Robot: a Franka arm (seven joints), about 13 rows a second.
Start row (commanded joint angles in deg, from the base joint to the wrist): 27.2 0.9 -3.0 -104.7 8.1 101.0 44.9
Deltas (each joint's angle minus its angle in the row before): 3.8 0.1 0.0 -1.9 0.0 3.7 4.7; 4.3 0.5 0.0 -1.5 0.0 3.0 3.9; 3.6 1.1 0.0 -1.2 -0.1 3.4 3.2; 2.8 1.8 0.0 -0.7 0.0 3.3 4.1; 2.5 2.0 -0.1 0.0 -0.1 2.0 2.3; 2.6 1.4 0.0 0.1 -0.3 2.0 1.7; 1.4 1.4 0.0 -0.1 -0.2 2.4 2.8; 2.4 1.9 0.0 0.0 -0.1 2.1 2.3; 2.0 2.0 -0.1 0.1 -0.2 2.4 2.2; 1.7 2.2 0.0 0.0 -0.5 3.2 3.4; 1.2 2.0 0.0 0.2 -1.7 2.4 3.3; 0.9 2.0 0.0 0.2 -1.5 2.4 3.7
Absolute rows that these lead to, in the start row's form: 31.0 1.0 -3.0 -106.6 8.1 104.7 49.6; 35.3 1.5 -3.0 -108.1 8.1 107.7 53.5; 38.9 2.6 -3.0 -109.3 8.0 111.1 56.7; 41.7 4.4 -3.0 -110.0 8.0 114.4 60.8; 44.2 6.4 -3.1 -110.0 7.9 116.4 63.1; 46.8 7.8 -3.1 -109.9 7.6 118.4 64.8; 48.2 9.2 -3.1 -110.0 7.4 120.8 67.6; 50.6 11.1 -3.1 -110.0 7.3 122.9 69.9; 52.6 13.1 -3.2 -109.9 7.1 125.3 72.1; 54.3 15.3 -3.2 -109.9 6.6 128.5 75.5; 55.5 17.3 -3.2 -109.7 4.9 130.9 78.8; 56.4 19.3 -3.2 -109.5 3.4 133.3 82.5
